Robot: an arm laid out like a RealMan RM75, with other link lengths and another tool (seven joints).
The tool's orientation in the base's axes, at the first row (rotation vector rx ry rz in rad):
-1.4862, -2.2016, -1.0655
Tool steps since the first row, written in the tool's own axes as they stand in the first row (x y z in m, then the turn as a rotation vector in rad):
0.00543, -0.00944, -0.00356, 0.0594, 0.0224, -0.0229
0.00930, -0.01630, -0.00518, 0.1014, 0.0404, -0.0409
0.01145, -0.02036, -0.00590, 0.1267, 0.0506, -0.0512
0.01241, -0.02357, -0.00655, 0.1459, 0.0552, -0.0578
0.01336, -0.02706, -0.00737, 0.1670, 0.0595, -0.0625
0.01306, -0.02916, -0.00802, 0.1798, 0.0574, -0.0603
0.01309, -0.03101, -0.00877, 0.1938, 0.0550, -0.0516
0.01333, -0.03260, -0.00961, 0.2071, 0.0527, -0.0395
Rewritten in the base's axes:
-0.01131, -0.00070, 0.00172, -0.0097, 0.0288, 0.0603
-0.01933, -0.00057, 0.00225, -0.0149, 0.0482, 0.1051
-0.02398, -0.00042, 0.00232, -0.0185, 0.0602, 0.1314
-0.02734, -0.00087, 0.00199, -0.0238, 0.0696, 0.1492
-0.03098, -0.00150, 0.00166, -0.0299, 0.0815, 0.1667
-0.03282, -0.00258, 0.00105, -0.0369, 0.0913, 0.1719
-0.03460, -0.00345, 0.00081, -0.0437, 0.1065, 0.1732
-0.03625, -0.00420, 0.00087, -0.0494, 0.1236, 0.1718

